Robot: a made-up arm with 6 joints.
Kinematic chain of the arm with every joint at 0, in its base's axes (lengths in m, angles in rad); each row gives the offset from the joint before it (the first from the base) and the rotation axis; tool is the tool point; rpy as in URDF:
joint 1: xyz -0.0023 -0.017 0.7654 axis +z
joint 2: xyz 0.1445 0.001 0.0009 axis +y
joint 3: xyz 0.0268 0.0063 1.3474 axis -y
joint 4: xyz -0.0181 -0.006 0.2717 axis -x
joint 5: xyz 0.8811 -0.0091 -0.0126 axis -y
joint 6: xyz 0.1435 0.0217 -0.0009 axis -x
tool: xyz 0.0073 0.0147 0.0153 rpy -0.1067 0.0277 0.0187
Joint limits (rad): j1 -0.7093..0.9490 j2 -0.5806..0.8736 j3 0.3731..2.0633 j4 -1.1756..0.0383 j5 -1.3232..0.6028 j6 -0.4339..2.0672
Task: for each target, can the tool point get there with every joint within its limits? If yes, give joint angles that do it. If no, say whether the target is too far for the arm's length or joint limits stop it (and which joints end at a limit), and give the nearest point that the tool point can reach.
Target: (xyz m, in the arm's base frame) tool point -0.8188 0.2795 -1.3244
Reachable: no: joint limits stop it (at a limit: joint 2, joint 3, joint 5, joint 6) | nearest point -1.5092 0.5302 2.0552 | short by 3.458 m
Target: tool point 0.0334 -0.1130 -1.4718
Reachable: no: joint limits stop it (at a limit: joint 1, joint 2, joint 3, joint 4, joint 5, joint 6) | nearest point 1.5379 -1.3205 1.2828 | short by 3.363 m
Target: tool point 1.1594 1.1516 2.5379
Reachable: yes | joints 0.7480 0.6814 1.3833 -0.2672 -0.8093 1.0979
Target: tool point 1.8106 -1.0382 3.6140
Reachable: no: too far | nearest point 1.3020 -0.7517 2.7554 | short by 1.038 m
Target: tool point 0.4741 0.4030 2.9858
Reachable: yes | joints 0.4931 0.3125 1.6204 -0.9894 -1.0783 1.4667
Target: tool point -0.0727 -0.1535 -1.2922
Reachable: no: joint limits stop it (at a limit: joint 1, joint 2, joint 3, joint 4, joint 5, joint 6) | nearest point 1.5379 -1.3205 1.2828 | short by 3.254 m
